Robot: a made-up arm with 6 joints.
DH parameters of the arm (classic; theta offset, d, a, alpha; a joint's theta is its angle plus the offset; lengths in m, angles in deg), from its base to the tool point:
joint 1: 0 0.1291 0 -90
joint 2: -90 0 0.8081 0
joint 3: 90 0.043 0 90
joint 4: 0 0.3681 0 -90
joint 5: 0 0 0 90
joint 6: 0 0.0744 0 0
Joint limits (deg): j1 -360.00..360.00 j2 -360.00..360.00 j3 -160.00..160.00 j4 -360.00..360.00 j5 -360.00..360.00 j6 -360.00..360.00
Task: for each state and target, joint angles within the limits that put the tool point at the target. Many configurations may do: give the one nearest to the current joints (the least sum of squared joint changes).
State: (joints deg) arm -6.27 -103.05 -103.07 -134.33 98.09 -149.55
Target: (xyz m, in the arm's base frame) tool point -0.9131 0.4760 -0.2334
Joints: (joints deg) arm -28.38 -93.65 -43.98 -127.62 80.63 -149.55
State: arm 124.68 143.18 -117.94 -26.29 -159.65 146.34
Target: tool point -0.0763 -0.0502 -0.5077
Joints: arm 158.42 196.28 -126.55 -43.35 -141.57 146.34
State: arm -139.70 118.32 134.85 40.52 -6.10 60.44
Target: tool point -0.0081 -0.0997 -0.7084
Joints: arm -119.96 142.82 101.26 40.44 -0.28 60.44
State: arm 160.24 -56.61 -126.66 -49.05 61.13 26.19
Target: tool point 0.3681 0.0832 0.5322
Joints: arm 190.81 -16.41 -147.32 -55.25 65.58 26.19
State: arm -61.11 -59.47 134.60 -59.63 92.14 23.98
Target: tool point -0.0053 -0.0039 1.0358
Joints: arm -60.53 -25.41 80.72 -43.37 75.81 23.98
